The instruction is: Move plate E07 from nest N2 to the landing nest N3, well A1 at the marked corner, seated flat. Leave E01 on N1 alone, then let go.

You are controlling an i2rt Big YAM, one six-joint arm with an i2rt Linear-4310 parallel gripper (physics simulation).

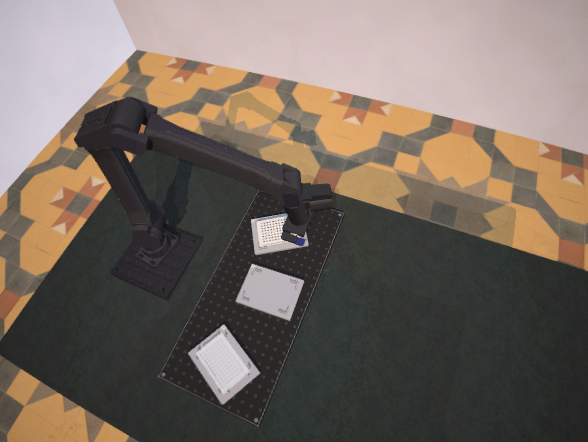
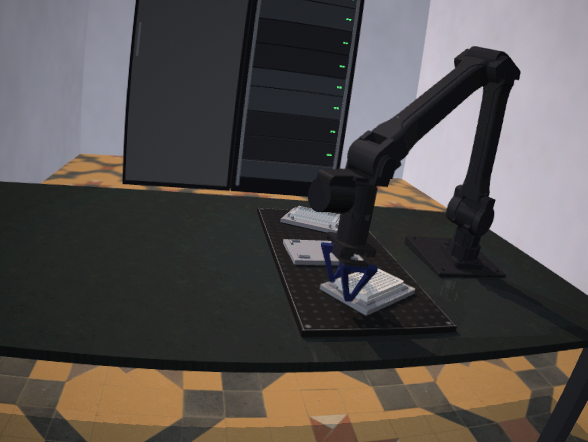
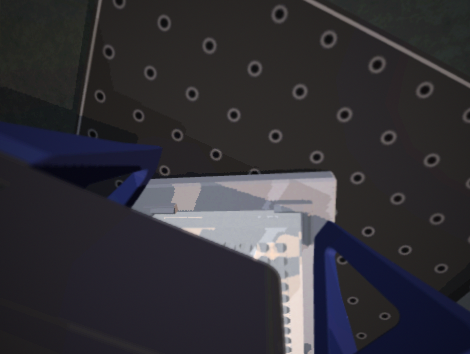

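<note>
A white well plate (image 1: 270,232) (image 2: 384,281) (image 3: 287,225), probably E07, sits on a pale nest (image 1: 259,250) (image 2: 367,310) (image 3: 320,195), probably N2, at the board's wall end. My gripper (image 1: 295,238) (image 2: 341,289) (image 3: 243,195) is open over it, its blue fingers spread toward opposite sides; finger depth is unclear. The gripper body hides much of the plate. The middle nest (image 1: 270,292) (image 2: 304,253), apparently N3, is bare with corner markings. Another white plate (image 1: 223,362) (image 2: 315,215), probably E01, sits on the far-end nest (image 1: 225,398) (image 2: 288,220), probably N1. Labels are unreadable.
All three nests stand on a black perforated board (image 1: 215,305) (image 2: 320,320) (image 3: 300,115) on a dark table (image 1: 425,325) (image 2: 150,275). The arm's base plate (image 1: 155,285) (image 2: 430,257) stands beside the board. A server rack (image 2: 239,125) stands behind the table.
</note>
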